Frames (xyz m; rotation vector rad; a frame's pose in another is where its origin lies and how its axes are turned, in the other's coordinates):
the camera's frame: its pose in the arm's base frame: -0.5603 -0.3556 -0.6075 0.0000 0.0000 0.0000
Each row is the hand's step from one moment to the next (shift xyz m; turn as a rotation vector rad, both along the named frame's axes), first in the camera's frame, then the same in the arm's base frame.
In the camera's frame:
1: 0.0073 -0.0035 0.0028 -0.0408 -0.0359 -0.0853
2: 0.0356 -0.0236 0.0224 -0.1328 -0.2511 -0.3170
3: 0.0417 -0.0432 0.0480 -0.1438 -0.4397 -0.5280
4: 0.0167 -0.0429 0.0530 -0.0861 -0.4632 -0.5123
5: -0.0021 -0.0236 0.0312 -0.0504 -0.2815 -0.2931
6: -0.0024 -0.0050 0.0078 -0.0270 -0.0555 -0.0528
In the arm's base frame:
1: 0.0073 -0.0035 0.0028 -0.0408 -0.0359 -0.0853
2: 0.0356 -0.0236 0.0224 -0.1328 -0.2511 -0.3170
3: 0.0417 -0.0432 0.0480 -0.1438 -0.4397 -0.5280
4: 0.0167 -0.0429 0.0530 -0.0861 -0.4632 -0.5123
5: -0.0021 -0.0236 0.0312 -0.0504 -0.2815 -0.2931
6: -0.0024 -0.0050 0.0078 -0.0270 -0.0555 -0.0528

